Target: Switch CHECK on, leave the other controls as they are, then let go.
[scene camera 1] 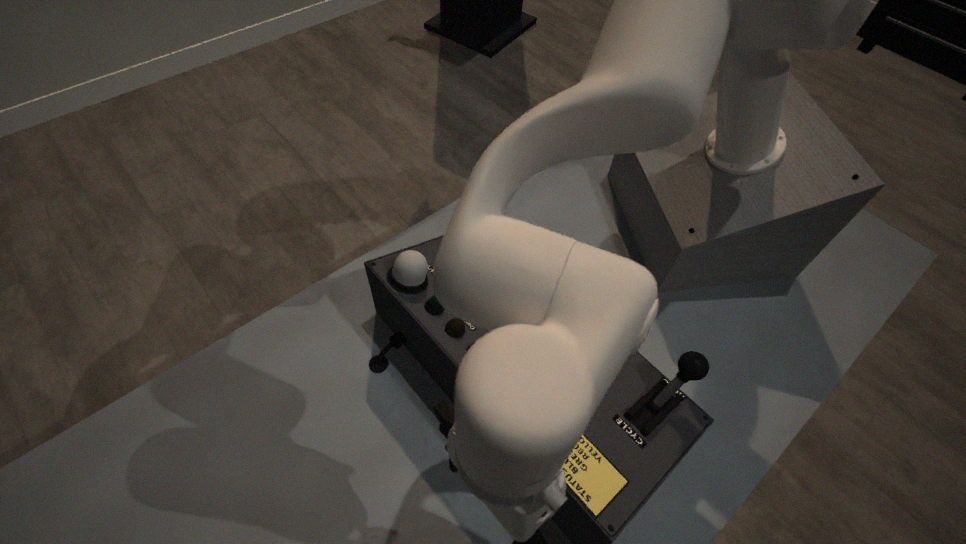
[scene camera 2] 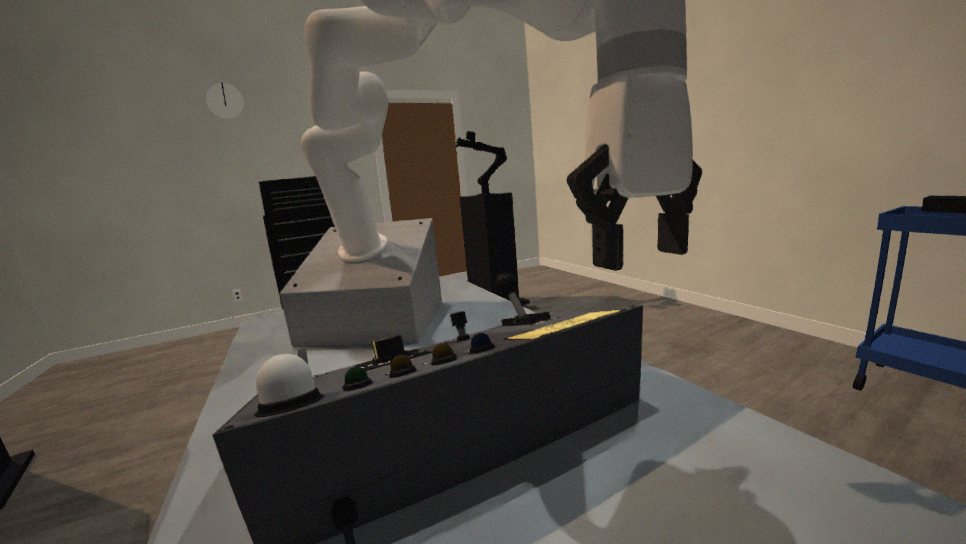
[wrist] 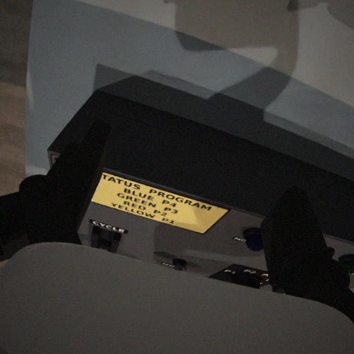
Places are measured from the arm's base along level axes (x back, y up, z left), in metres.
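Pixels of known places: gripper, fingertip midpoint: (scene camera 2: pixel 641 259); arm's base at its link origin: (scene camera 1: pixel 744 147) (scene camera 2: pixel 363 248).
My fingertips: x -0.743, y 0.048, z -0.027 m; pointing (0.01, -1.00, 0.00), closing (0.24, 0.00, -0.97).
Ahead of a thing's pixels: the offset from my fingertips to its top centre. "*": to the spot under its first point.
The dark control box (scene camera 1: pixel 665 473) (scene camera 2: pixel 439 432) (wrist: pixel 180 137) carries several controls; I cannot read the word CHECK on any. A lever with a black ball knob {dx +0.323, dy -0.080, dz +0.121 m} (scene camera 1: pixel 692 366) (scene camera 2: pixel 504 282) stands at the CYCLE label (wrist: pixel 108 227). A small black knob {dx +0.304, dy -0.114, dz -0.008 m} (scene camera 2: pixel 459 319) (wrist: pixel 179 263) stands nearer the middle. A slider block {dx +0.326, dy -0.122, dz -0.126 m} (scene camera 2: pixel 388 347) sits by the P1, P2 marks. Another black-knobbed lever {* dx +0.105, dy -0.236, dz -0.285 m} (scene camera 1: pixel 378 363) (scene camera 2: pixel 344 512) sticks out low on the box's side. My gripper (scene camera 2: pixel 640 251) (wrist: pixel 195 178) is open and empty, above the box's yellow-card end, touching nothing. The arm hides much of the box in scene camera 1.
A white dome {* dx +0.195, dy -0.064, dz -0.278 m} (scene camera 1: pixel 409 268) (scene camera 2: pixel 285 380), a green lamp {* dx +0.179, dy -0.090, dz -0.223 m} (scene camera 1: pixel 433 305) (scene camera 2: pixel 356 376), two amber lamps and a blue lamp {* dx +0.145, dy -0.092, dz -0.091 m} (scene camera 2: pixel 481 341) (wrist: pixel 254 241) rise from the box. A yellow status card {dx +0.122, dy -0.095, dz +0.036 m} (scene camera 1: pixel 598 476) (wrist: pixel 160 202) lies on top. A blue cart (scene camera 2: pixel 929 221) stands far right.
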